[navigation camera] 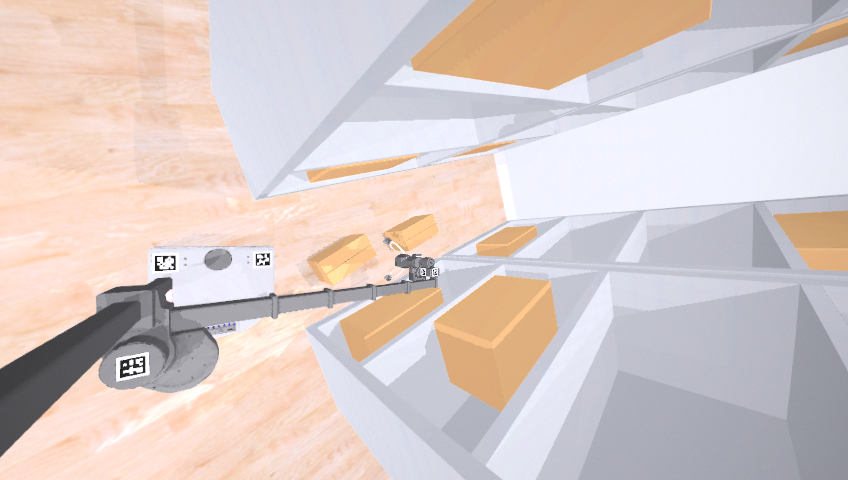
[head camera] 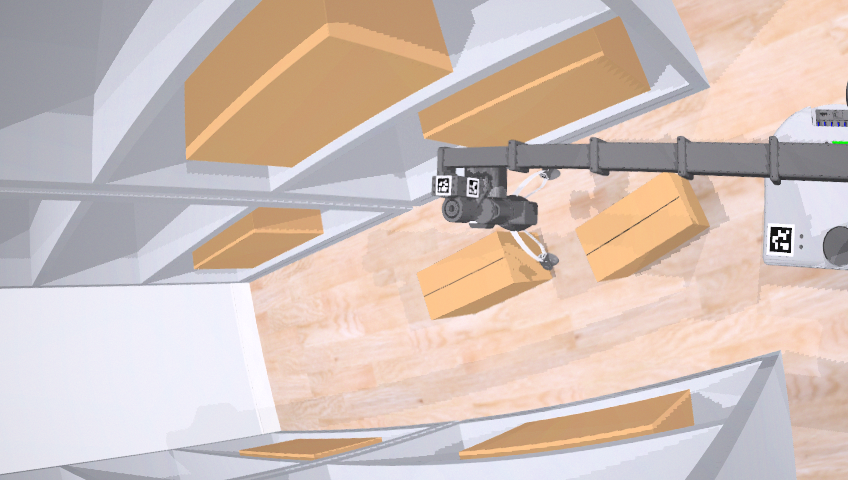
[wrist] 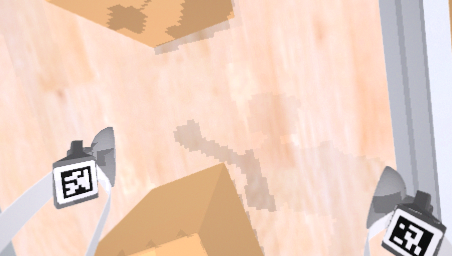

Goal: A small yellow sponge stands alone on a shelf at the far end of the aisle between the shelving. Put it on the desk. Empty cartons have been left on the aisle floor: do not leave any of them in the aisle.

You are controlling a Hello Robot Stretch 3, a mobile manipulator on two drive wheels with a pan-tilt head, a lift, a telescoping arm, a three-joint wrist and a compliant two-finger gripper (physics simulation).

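Where they show: gripper, fingertip midpoint: (navigation camera: pixel 385 259) (head camera: pixel 554 216) (wrist: pixel 240 166); robot's base, origin of the base link: (navigation camera: pixel 218 258) (head camera: pixel 837 244).
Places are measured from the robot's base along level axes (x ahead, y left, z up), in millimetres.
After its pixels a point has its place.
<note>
My gripper (head camera: pixel 550 217) {x -22, y -655, z 174 mm} (navigation camera: pixel 387 259) {x -22, y -655, z 174 mm} (wrist: pixel 240 166) {x -22, y -655, z 174 mm} is open, its fingers wide apart with no object held. It hangs over the aisle floor near one row of shelving. One closed brown carton (head camera: pixel 642 228) {x -8, y -441, z 181 mm} (navigation camera: pixel 342 259) {x -13, y -429, z 181 mm} (wrist: pixel 185 220) {x 16, y -593, z 152 mm} lies askew on the floor nearer my base; in the wrist view its end reaches between and below the fingers. A second brown carton (head camera: pixel 467 280) {x 127, y -870, z 180 mm} (navigation camera: pixel 417 230) {x 128, y -855, z 180 mm} (wrist: pixel 170 17) {x 72, y -770, z 79 mm} lies farther down the aisle, partly behind one finger in the head view. The two are apart. The yellow sponge and the desk do not show in these views.
My base (head camera: pixel 788 205) {x -67, y -115, z 160 mm} (navigation camera: pixel 208 279) {x -62, y 27, z 160 mm} stands at the aisle mouth with the arm (head camera: pixel 642 157) {x -102, y -320, z 519 mm} (navigation camera: pixel 303 300) {x -98, y -182, z 521 mm} extended along the shelving (head camera: pixel 660 56) {x -395, y -420, z 77 mm} (navigation camera: pixel 324 368) {x -511, y -375, z 99 mm}. Brown boxes (head camera: pixel 535 89) (navigation camera: pixel 499 339) sit in it. More shelving (head camera: pixel 728 428) {x 245, y -140, z 561 mm} (navigation camera: pixel 261 142) {x 325, y -86, z 480 mm} lines the other side. A white wall (head camera: pixel 119 356) {x 510, y -1996, z 655 mm} (navigation camera: pixel 654 142) {x 647, y -1949, z 1051 mm} closes the far end.
</note>
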